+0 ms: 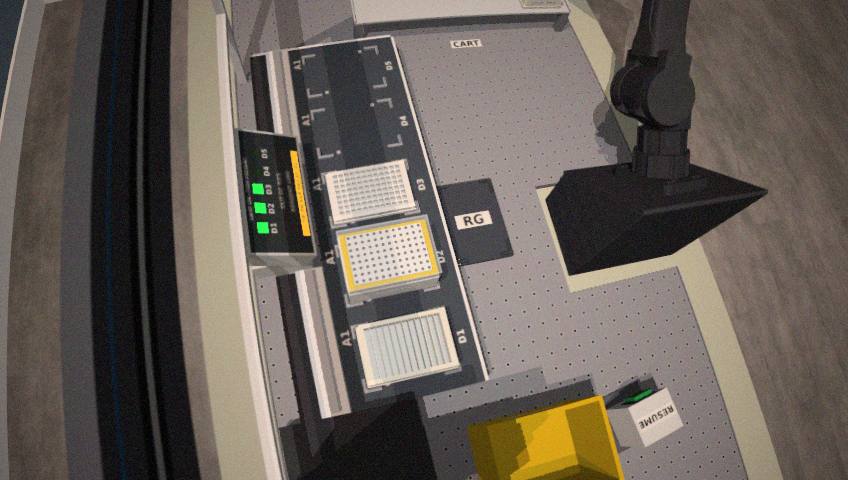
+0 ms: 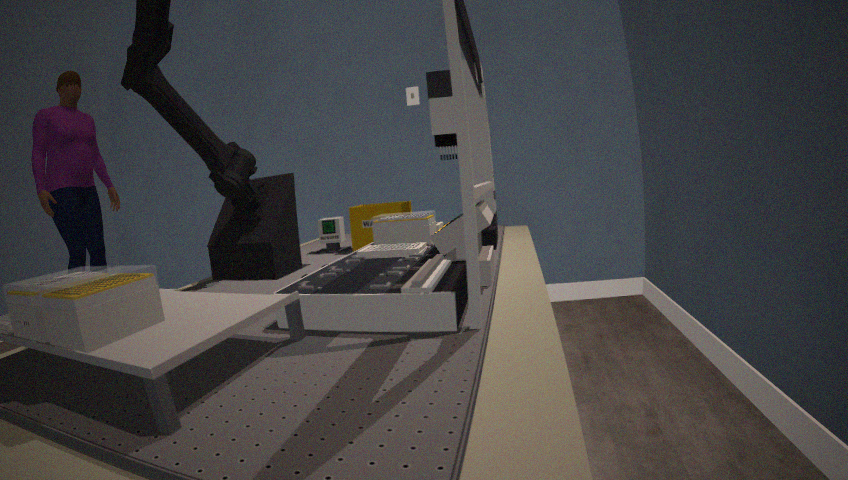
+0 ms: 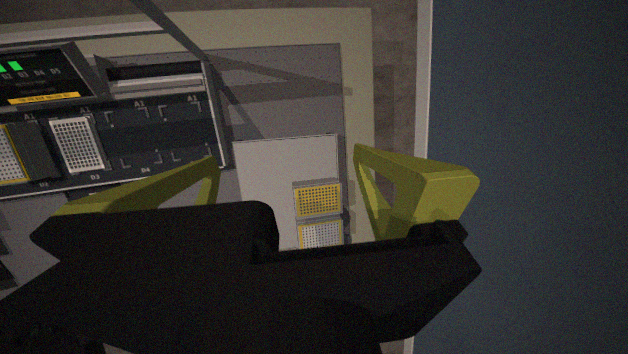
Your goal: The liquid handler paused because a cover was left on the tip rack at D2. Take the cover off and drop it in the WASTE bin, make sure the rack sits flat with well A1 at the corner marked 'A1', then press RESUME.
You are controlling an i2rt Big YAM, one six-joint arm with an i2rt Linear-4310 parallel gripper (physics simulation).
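Places are measured from the arm's base along level axes (x ahead, y left, z up), in centimetres.
Where they show: gripper, fingertip midpoint: (image 3: 286,157); arm's base, origin of the base link: (image 1: 659,181) (image 2: 252,205) (image 3: 56,326).
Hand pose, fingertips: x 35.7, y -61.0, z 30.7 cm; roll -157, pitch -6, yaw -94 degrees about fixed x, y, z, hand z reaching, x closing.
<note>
Things, the pixels of their centre, and the offset from my fingertips. "spot": a spot on its surface instead.
- white tip rack, body centre: (image 1: 388,254) (image 2: 404,219) dx +5.0, dy +60.4, dz -37.2 cm
- printed A1 mark, surface spot: (image 1: 330,256) spot: dx +12.8, dy +56.7, dz -43.0 cm
- cover, surface spot: (image 2: 416,213) spot: dx +8.3, dy +58.1, dz -36.0 cm
- yellow WASTE bin, body centre: (image 1: 540,453) (image 2: 382,226) dx -8.4, dy +92.1, dz -41.6 cm
- RESUME box, body centre: (image 1: 638,418) (image 2: 332,234) dx -25.2, dy +92.6, dz -43.1 cm
- D1, body centre: (image 1: 406,347) dx +5.5, dy +72.7, dz -41.5 cm
- D3, body centre: (image 1: 370,191) (image 2: 392,250) (image 3: 80,145) dx +4.6, dy +48.0, dz -42.3 cm
- status panel, surface spot: (image 1: 276,196) spot: dx +18.4, dy +48.5, dz -36.4 cm
- gantry post, body centre: (image 2: 463,144) (image 3: 148,7) dx +22.3, dy +16.3, dz -24.7 cm
The white tip rack (image 1: 389,254) (image 2: 401,230) (image 3: 7,155) with a yellow-edged top stands upright at D2, its left side toward the printed A1 mark (image 1: 330,256). A thin clear layer, which looks like the cover (image 2: 416,213), shows over its top. I cannot tell which corner of the rack is its well A1. The yellow WASTE bin (image 1: 553,437) (image 2: 358,237) stands beyond D1. The RESUME box (image 1: 656,418) (image 2: 331,227) with a green button stands beside the bin. My gripper (image 3: 286,157) is open and empty, high above the cart side, away from D2.
Two yellow-edged racks (image 3: 318,200) (image 3: 320,234) stand on the white cart shelf (image 1: 458,10) (image 2: 220,312) (image 3: 267,172). Plates sit at D1 (image 1: 407,347) and D3 (image 1: 371,191) (image 3: 77,145). The status panel (image 1: 276,196) stands behind the deck; a gantry post (image 2: 467,208) rises there. A person (image 2: 65,142) stands behind.
</note>
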